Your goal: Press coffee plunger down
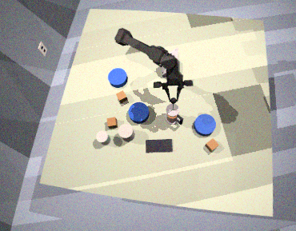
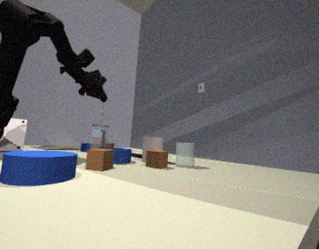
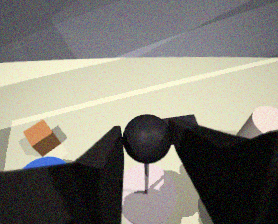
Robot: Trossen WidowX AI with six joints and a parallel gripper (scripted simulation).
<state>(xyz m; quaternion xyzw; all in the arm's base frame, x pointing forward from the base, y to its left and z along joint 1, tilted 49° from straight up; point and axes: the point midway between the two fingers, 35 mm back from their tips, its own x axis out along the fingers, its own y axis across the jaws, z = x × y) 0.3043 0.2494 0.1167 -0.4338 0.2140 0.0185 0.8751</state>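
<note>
Right now my gripper tip is 140 mm above the coffee press and 10 mm to the right of it. Round my gripper tip: dark flat plate: 260 mm below, 170 mm ahead, 50 mm to the right.
</note>
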